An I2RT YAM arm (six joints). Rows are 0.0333 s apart.
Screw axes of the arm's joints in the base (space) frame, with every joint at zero. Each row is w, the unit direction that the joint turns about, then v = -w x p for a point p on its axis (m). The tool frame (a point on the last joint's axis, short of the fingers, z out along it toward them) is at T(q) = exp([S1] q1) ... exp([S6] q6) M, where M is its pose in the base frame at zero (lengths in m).
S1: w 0 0 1 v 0 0 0
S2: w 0 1 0 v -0.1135 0 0.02
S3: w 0 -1 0 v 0.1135 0 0.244
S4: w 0 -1 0 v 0.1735 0 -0.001
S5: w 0 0 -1 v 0 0.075 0
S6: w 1 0 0 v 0 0.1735 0
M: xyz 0.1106 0 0.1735 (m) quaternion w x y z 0.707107 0 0.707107 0
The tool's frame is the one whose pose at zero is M.
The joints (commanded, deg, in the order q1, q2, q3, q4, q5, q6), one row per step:
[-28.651 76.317 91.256 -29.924 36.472 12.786]
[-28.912 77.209 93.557 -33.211 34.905 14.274]
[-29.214 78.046 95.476 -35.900 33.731 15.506]
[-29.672 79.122 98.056 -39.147 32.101 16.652]
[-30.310 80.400 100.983 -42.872 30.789 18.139]
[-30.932 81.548 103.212 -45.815 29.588 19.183]
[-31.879 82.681 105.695 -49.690 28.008 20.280]
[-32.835 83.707 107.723 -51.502 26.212 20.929]
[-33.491 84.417 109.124 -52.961 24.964 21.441]
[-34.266 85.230 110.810 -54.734 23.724 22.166]
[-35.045 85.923 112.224 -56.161 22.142 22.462]
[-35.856 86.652 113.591 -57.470 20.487 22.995]
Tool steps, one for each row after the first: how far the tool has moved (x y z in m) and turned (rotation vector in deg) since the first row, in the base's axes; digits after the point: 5 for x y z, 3 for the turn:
[0.00019 -0.00065 0.00295 1.882 0.118 0.914]
[0.00042 -0.00177 0.00498 3.484 0.267 1.421]
[0.00033 -0.00331 0.00842 5.297 0.532 2.179]
[-0.00036 -0.00571 0.01184 7.388 0.795 2.300]
[-0.00046 -0.00846 0.01329 9.199 1.254 2.408]
[-0.00260 -0.01162 0.01442 11.577 2.106 2.430]
[-0.00331 -0.01559 0.01693 12.964 1.838 2.863]
[-0.00402 -0.01819 0.01825 14.087 1.752 3.123]
[-0.00529 -0.02115 0.01996 15.393 1.562 3.159]
[-0.00645 -0.02398 0.02131 16.556 1.501 3.649]
[-0.00741 -0.02712 0.02240 17.844 1.173 4.085]

